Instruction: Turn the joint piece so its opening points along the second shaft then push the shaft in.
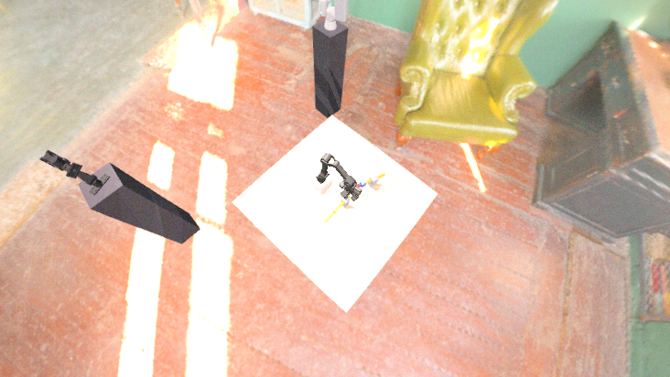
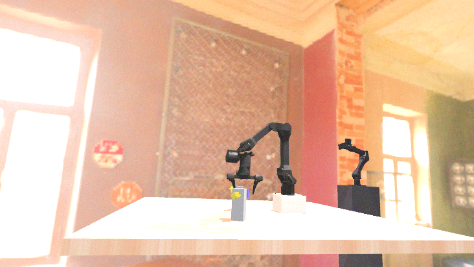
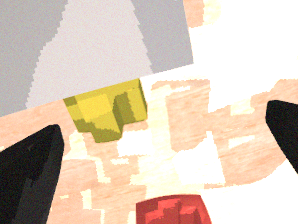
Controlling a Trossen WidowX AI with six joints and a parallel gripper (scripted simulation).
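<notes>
Right now my gripper tip is 10 mm short of the red joint piece, 80 mm to the right of it and 10 mm below it.
</notes>
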